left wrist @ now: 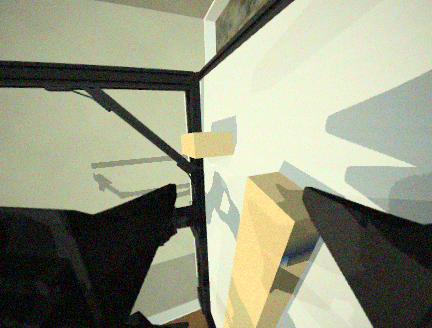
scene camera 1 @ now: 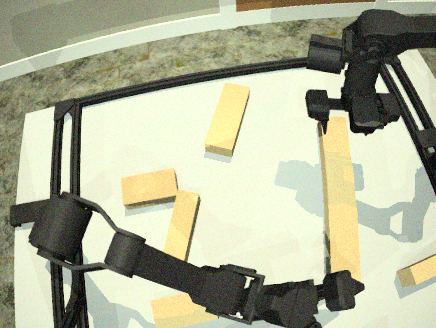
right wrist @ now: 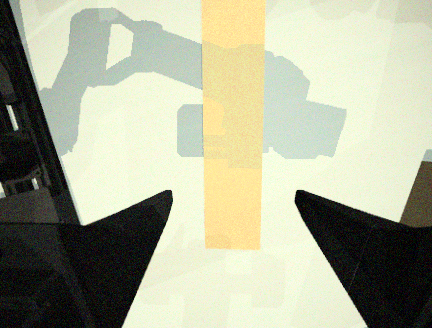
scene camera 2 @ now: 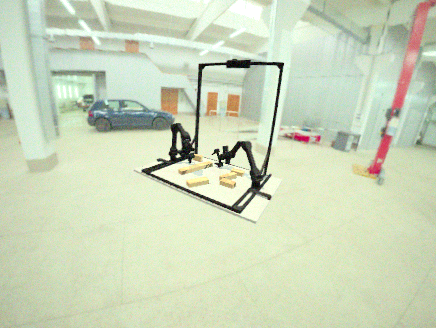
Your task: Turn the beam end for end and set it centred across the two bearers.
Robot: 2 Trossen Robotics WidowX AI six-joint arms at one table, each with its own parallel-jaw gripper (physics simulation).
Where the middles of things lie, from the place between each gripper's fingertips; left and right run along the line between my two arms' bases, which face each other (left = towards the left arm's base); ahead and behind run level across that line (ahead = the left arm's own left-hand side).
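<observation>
Beam point(scene camera 1: 340, 212): left hand 5 cm above it, 20 cm short of it, 6 cm to the left of it.
Right hand from the beam: 8 cm above, 11 cm past, 3 cm to the right of it.
</observation>
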